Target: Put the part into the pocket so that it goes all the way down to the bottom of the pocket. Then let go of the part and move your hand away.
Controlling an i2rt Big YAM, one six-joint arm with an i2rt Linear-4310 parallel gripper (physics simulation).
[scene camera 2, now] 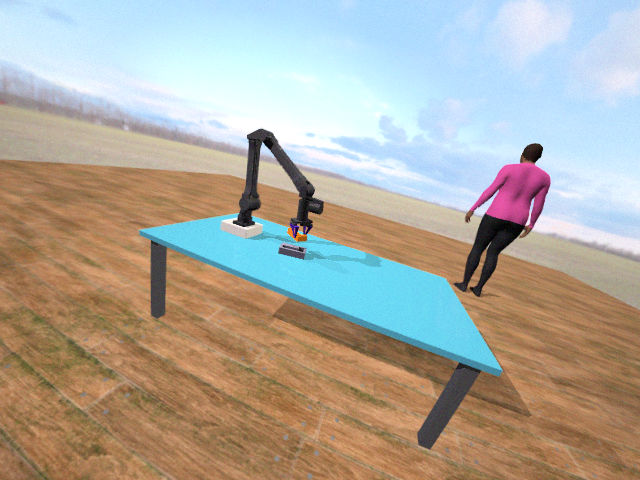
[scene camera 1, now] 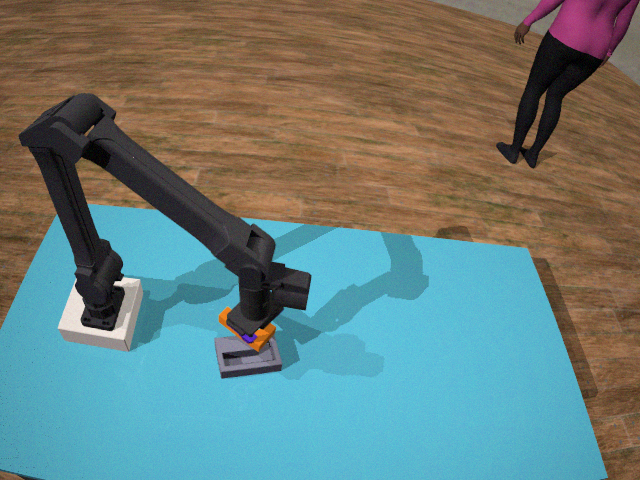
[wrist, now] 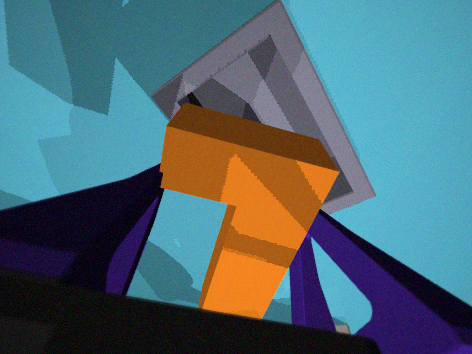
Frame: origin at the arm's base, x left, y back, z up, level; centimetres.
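Where they show: gripper, fingertip midpoint: (scene camera 2: 299, 237) (scene camera 1: 255, 332) (wrist: 233, 192); arm's base at its link origin: (scene camera 2: 244, 223) (scene camera 1: 103, 308).
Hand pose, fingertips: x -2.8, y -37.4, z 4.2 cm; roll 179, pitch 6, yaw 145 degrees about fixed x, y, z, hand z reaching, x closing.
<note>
Each offset is from my fingertips to the top centre of the thing. Level surfaces: height alone.
The orange L-shaped part @[dx +1.2, dy +2.0, dz +2.6 cm] (scene camera 1: 268, 335) (scene camera 2: 298, 236) (wrist: 270, 205) is held in my gripper (scene camera 1: 242, 333) (scene camera 2: 300, 235) (wrist: 233, 192), whose purple fingers are shut on it from both sides. The part is in the air, above the table. The grey block with the pocket @[dx -1.4, dy +1.5, dz -6.2 cm] (scene camera 1: 253, 369) (scene camera 2: 292, 253) (wrist: 317, 100) stands on the table. In scene camera 1 the part overlaps the block's back edge and runs diagonally to it. In the wrist view the part's crossbar covers the lower left of the block. The pocket looks L-shaped; some of it is hidden behind the part.
The blue table @[dz -9.9 cm] (scene camera 1: 413, 413) (scene camera 2: 336, 289) carries the white base block (scene camera 1: 95, 338) (scene camera 2: 240, 228) of the arm, left of the grey block in scene camera 1. A person in a pink top (scene camera 1: 589, 25) (scene camera 2: 516, 191) stands on the wooden floor beyond the table. The arm casts shadows across the table.
</note>
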